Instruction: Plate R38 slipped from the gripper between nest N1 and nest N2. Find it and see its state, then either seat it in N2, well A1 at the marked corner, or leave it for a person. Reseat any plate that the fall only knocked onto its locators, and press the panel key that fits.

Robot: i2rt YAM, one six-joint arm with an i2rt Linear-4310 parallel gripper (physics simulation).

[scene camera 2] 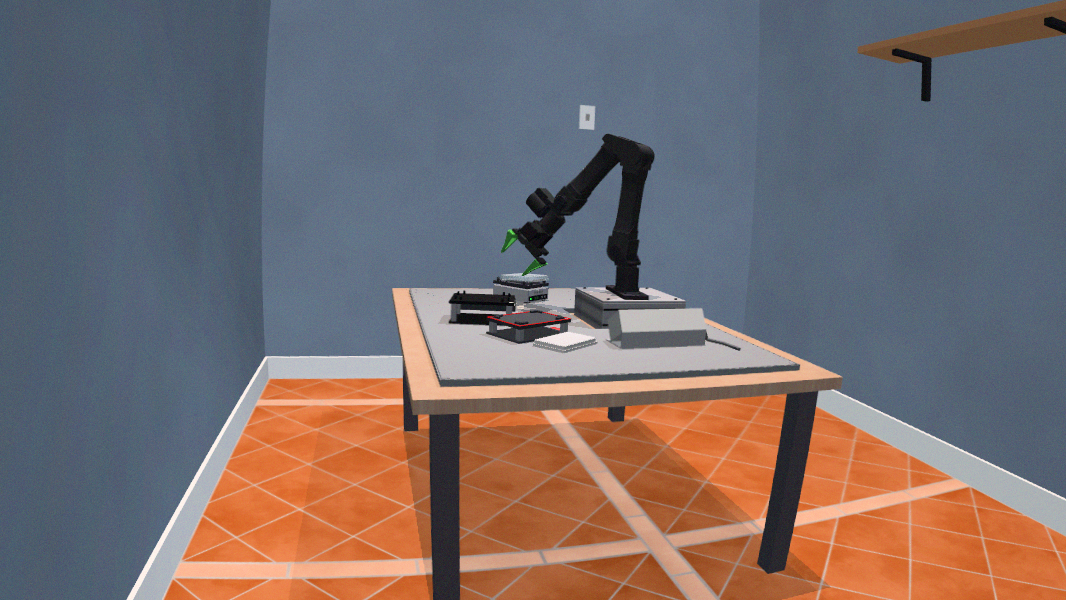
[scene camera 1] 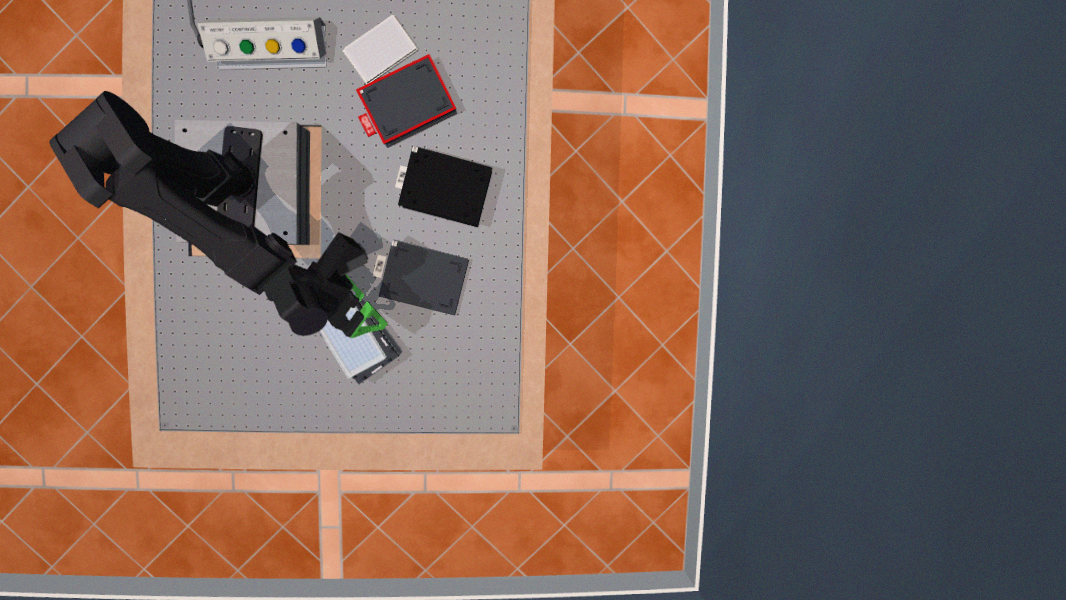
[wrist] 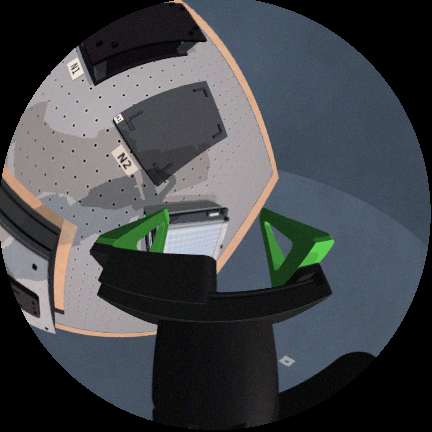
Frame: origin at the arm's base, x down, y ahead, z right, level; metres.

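Seen in the pictures: gripper, between the fingertips: [scene camera 2: 512, 264] [scene camera 1: 373, 311] [wrist: 213, 212]; arm's base, origin of its link: [scene camera 2: 626, 294] [scene camera 1: 240, 180].
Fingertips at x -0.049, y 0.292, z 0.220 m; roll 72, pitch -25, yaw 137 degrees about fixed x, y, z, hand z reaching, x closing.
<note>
Offsets run from my fingertips to a thing's top centre. "*": to the spot under its first point.
My gripper [scene camera 1: 367, 304] [scene camera 2: 513, 263] [wrist: 213, 212] is open and empty, above and beside a pale blue clear plate {dx +0.037, dy -0.048, dz +0.070 m} [scene camera 1: 354, 355] [scene camera 2: 523, 277] [wrist: 194, 241]. That plate rests on a dark-topped device {* dx +0.057, dy +0.023, dz +0.070 m} [scene camera 1: 387, 344] [scene camera 2: 519, 291]. A white plate {dx +0.103, dy -0.066, dz -0.525 m} [scene camera 1: 378, 48] [scene camera 2: 564, 341] lies flat on the board, against or very near the red-edged nest. I cannot read either plate's label. Nest N2 {dx +0.094, dy +0.076, dz -0.069 m} [scene camera 1: 423, 277] [wrist: 175, 130] has a bare grey top with corner locators and an A1 mark {dx +0.100, dy +0.009, dz -0.133 m} [wrist: 118, 118]. Nest N1 {dx +0.049, dy +0.103, dz -0.259 m} [scene camera 1: 445, 186] [scene camera 2: 481, 299] [wrist: 145, 30] has a bare black top with small pegs.
The red-edged nest {dx +0.072, dy +0.005, dz -0.424 m} [scene camera 1: 406, 99] [scene camera 2: 528, 319] has a bare top. The key panel {dx +0.034, dy -0.286, dz -0.504 m} [scene camera 1: 261, 57] [scene camera 2: 660, 327] has white, green, yellow and blue keys. The arm's base block [scene camera 1: 279, 178] [scene camera 2: 589, 307] [wrist: 45, 300] stands left of the nests in the top view.
</note>
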